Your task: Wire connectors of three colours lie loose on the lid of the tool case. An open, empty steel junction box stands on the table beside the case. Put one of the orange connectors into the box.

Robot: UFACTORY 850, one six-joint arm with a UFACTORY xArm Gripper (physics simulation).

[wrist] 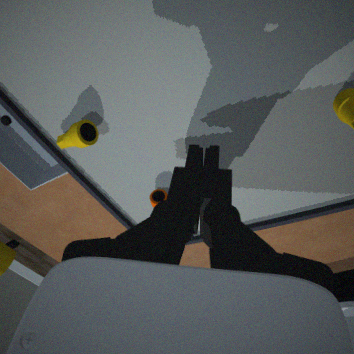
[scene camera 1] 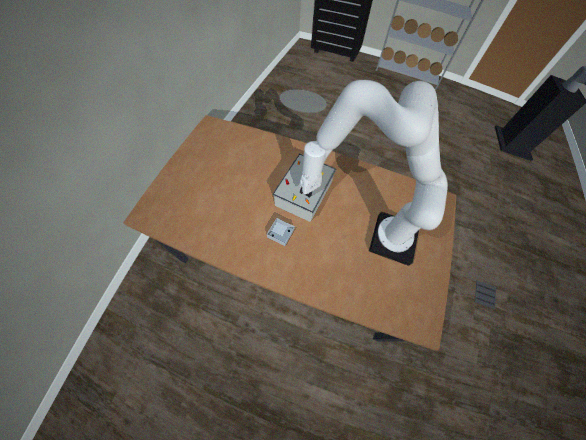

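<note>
The tool case point(scene camera 1: 292, 206) point(wrist: 135, 65) stands on the table with connectors loose on its lid. An orange connector point(scene camera 1: 307, 201) point(wrist: 158, 197) lies near the lid's front edge, partly hidden by a finger in the wrist view. Another orange connector point(scene camera 1: 299, 163) lies near the far corner. A yellow connector point(scene camera 1: 294, 197) point(wrist: 80, 134) lies near the front edge, a second yellow one point(scene camera 1: 322, 174) point(wrist: 345, 107) near the right side, a red one point(scene camera 1: 287, 182) at the left. My gripper point(scene camera 1: 307, 193) point(wrist: 204, 164) is shut and empty above the lid. The open steel junction box point(scene camera 1: 281, 231) point(wrist: 30, 167) stands beside the case.
The brown table point(scene camera 1: 225, 210) carries the case, the box and the arm's black base plate point(scene camera 1: 392, 254) at the right. A grey wall point(scene camera 1: 100, 125) rises beyond the table's left end. A dark drawer cabinet point(scene camera 1: 341, 25) and a shelf rack stand far behind.
</note>
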